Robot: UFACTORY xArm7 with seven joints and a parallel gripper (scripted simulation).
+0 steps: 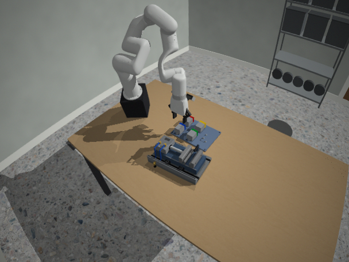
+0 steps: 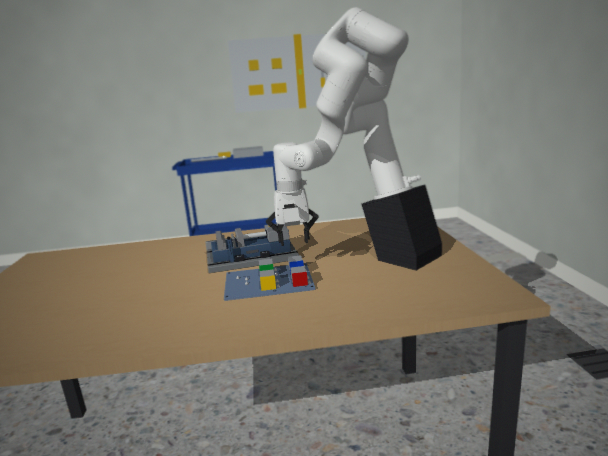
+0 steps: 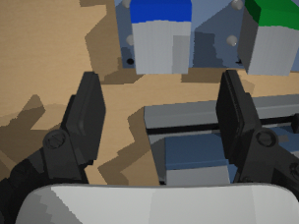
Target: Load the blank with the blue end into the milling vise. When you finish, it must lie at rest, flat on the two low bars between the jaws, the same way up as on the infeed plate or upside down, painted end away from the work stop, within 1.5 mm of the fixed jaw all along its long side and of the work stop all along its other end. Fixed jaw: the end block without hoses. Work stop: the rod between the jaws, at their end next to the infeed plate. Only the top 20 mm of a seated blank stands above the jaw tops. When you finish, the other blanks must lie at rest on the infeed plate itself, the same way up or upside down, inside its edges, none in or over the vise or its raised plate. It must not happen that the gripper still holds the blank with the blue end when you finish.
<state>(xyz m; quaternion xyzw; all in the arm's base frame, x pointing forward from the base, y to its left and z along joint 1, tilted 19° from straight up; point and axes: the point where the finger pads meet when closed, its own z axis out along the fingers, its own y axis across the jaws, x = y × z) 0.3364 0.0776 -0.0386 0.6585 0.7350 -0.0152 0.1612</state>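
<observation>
Now: the blue-ended blank 90 mm below my hand. From my hand the other things lie so: red-ended blank (10 mm behind, 90 mm to the left, 90 mm below); green-ended blank (90 mm ahead, 10 mm to the left, 90 mm below); blue infeed plate (90 mm ahead, 50 mm to the left, 110 mm below).
</observation>
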